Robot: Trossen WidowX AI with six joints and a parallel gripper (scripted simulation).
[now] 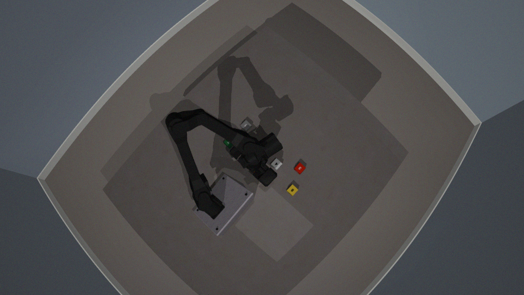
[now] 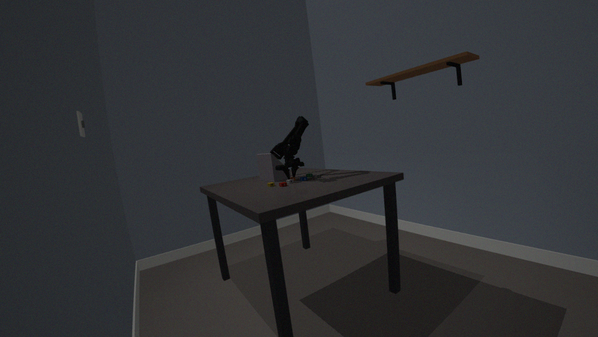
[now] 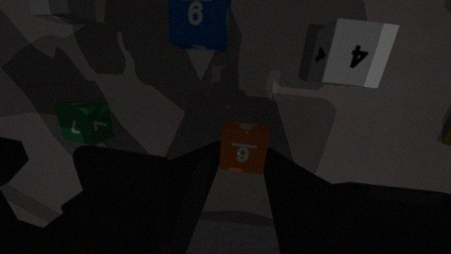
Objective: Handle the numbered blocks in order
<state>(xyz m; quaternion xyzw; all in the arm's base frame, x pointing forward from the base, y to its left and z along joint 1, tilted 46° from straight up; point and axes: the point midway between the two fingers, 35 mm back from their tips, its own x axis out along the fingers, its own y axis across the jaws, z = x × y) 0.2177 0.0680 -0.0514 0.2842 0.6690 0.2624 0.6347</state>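
The green block is 140 mm to the left of my gripper tip and 10 mm ahead of it. Round my gripper tip: white block 70 mm ahead, 60 mm to the right; then yellow block 170 mm to the right, 30 mm ahead; then red block 140 mm to the right, 110 mm ahead.
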